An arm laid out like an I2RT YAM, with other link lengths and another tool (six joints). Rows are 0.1 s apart.
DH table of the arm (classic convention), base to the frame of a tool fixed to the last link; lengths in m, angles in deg. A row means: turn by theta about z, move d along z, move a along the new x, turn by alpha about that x. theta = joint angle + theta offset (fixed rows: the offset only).
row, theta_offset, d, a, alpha
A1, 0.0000, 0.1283, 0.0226, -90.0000
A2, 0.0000, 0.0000, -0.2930, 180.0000
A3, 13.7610, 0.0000, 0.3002, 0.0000
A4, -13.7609, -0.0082, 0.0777, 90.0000
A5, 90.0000, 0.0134, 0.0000, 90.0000
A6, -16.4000, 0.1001, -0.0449, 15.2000
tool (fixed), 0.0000, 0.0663, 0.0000, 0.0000
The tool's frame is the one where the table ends.
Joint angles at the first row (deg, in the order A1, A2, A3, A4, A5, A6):
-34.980 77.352 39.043 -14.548 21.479 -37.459
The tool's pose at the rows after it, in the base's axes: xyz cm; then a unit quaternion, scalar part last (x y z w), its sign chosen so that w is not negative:
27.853 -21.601 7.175 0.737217 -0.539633 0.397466 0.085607
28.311 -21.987 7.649 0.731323 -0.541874 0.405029 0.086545
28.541 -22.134 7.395 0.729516 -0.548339 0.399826 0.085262
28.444 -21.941 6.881 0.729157 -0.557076 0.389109 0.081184
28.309 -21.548 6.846 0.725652 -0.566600 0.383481 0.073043
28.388 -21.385 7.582 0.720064 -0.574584 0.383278 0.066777
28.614 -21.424 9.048 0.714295 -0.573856 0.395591 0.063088
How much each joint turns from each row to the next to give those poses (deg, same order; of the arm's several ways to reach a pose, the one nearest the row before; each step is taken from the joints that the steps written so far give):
0.000 0.137 -0.101 1.377 0.995 -0.542
0.001 0.310 0.821 0.299 0.259 0.502
-0.026 1.317 0.851 -0.437 0.024 0.839
-0.043 0.991 0.393 -1.075 -0.292 1.097
-0.019 -0.205 0.187 -1.521 -0.680 1.453
-0.011 -0.711 1.071 -2.176 -0.463 1.327
0.011 -1.849 0.956 -1.349 -0.273 0.308

